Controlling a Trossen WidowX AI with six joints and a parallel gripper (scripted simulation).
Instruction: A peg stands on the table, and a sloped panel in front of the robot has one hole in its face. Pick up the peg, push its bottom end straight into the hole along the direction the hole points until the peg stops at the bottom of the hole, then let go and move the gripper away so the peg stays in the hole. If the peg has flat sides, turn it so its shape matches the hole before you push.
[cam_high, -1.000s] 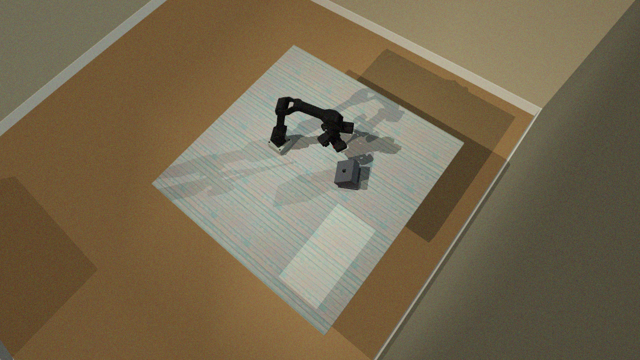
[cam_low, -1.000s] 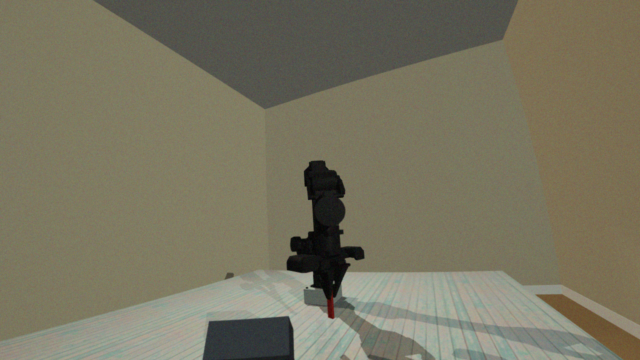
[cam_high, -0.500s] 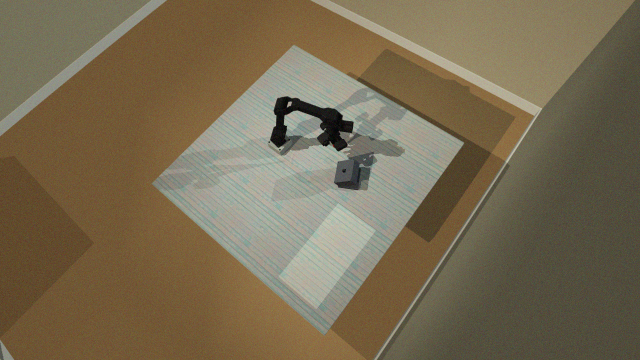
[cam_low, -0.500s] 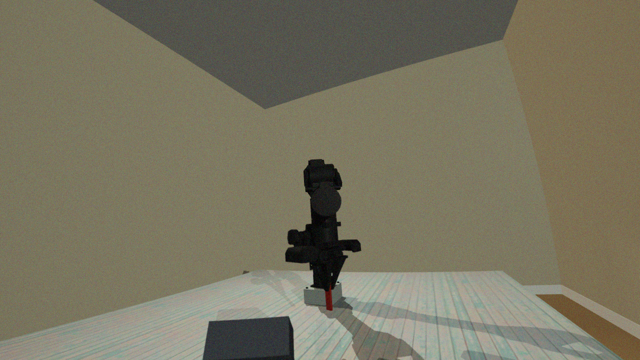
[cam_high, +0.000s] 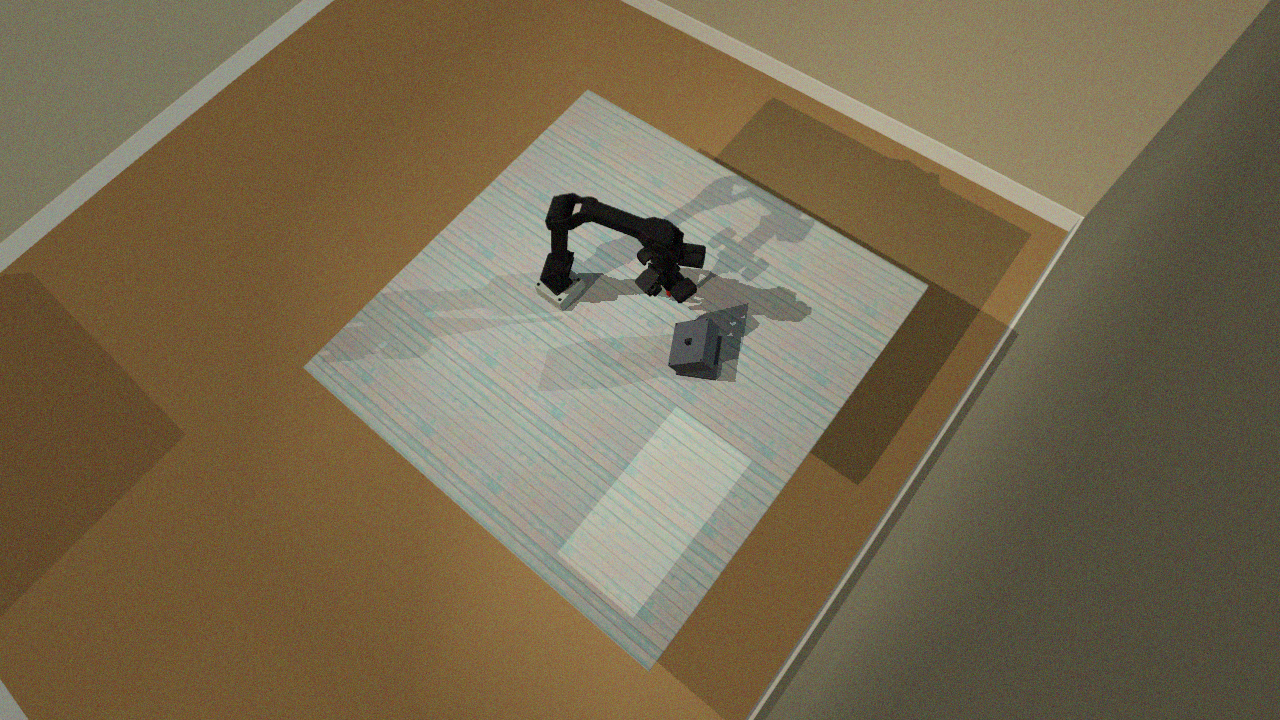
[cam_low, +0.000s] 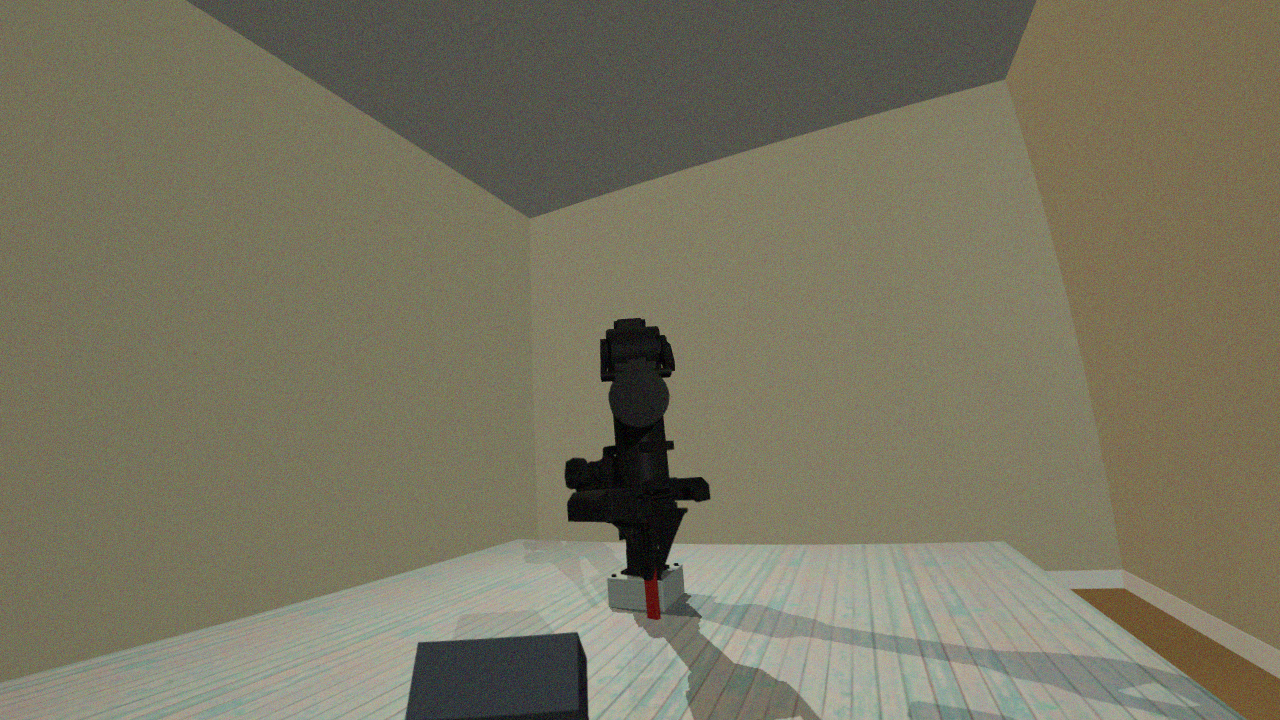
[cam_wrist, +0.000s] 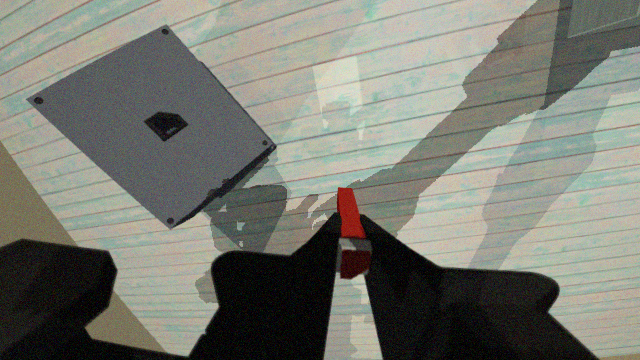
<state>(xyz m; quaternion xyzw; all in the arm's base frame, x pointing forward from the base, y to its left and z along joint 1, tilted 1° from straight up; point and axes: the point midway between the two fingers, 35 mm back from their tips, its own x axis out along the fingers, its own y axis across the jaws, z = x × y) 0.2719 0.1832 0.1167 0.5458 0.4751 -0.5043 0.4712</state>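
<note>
Now: the sloped panel 150 mm ahead of my gripper tip, 60 mm to the right of it and 60 mm below it. Round my gripper tip: red square peg 20 mm above.
</note>
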